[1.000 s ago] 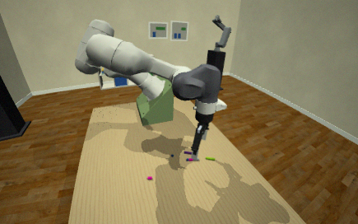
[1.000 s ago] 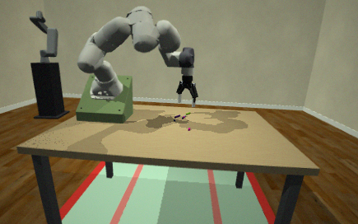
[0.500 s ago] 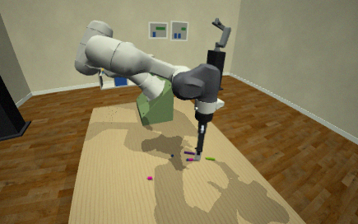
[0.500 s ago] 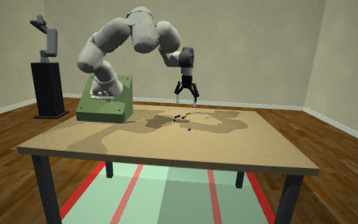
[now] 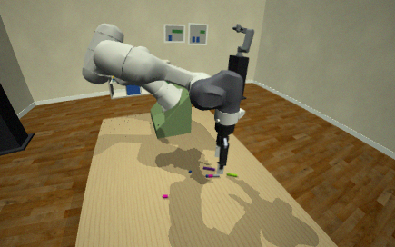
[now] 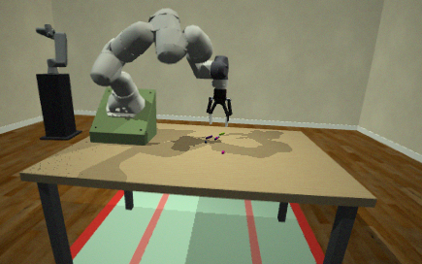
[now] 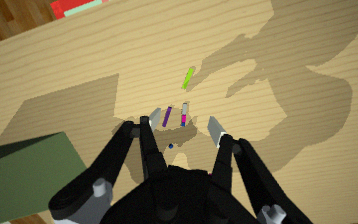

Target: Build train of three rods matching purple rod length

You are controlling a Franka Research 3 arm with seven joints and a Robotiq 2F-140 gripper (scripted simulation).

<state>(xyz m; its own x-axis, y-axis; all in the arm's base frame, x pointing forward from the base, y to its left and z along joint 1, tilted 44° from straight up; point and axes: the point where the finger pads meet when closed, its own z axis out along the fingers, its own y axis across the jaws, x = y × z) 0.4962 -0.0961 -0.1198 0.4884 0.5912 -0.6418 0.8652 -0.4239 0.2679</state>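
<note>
The grey rod lies 100 mm below my hand. Round my hand: purple rod: 50 mm behind, 10 mm to the right, 100 mm below; then dark blue piece: 80 mm behind, 100 mm to the right, 100 mm below; then lime rod: 30 mm ahead, 70 mm to the left, 100 mm below.
</note>
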